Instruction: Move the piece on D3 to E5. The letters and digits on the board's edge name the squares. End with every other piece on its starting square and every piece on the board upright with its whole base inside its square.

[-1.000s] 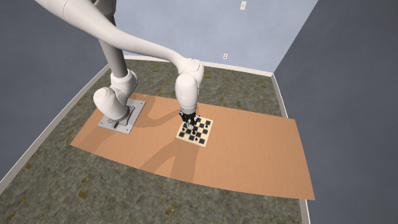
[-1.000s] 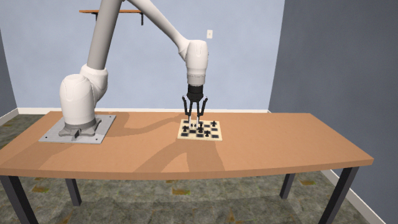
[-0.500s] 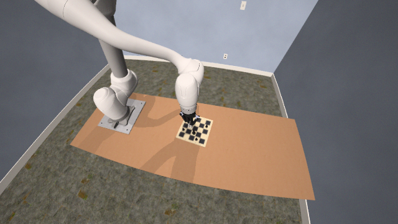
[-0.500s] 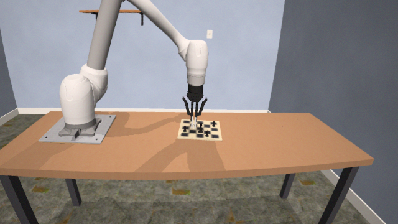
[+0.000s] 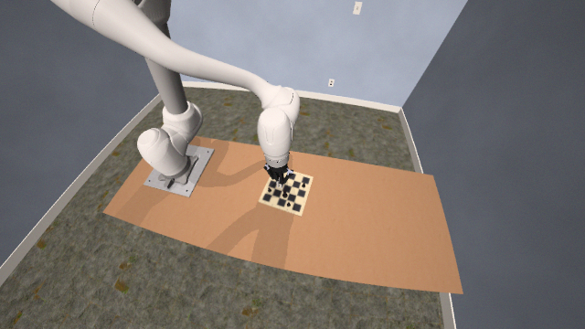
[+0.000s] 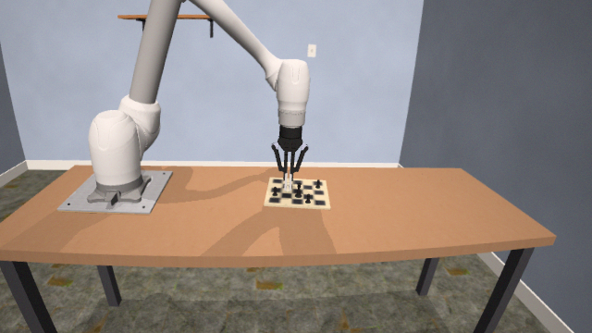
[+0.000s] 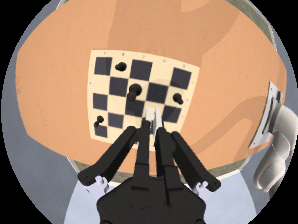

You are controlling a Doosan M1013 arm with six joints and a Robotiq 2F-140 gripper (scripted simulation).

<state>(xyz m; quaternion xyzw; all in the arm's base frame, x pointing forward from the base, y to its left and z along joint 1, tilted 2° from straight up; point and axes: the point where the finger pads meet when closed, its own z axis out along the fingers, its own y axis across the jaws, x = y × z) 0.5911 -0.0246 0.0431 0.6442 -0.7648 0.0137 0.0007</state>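
Right now the chessboard is 4 cm below my hand, 3 cm ahead of it and 1 cm to the right of it. Round my hand: pale chess piece (3 cm below).
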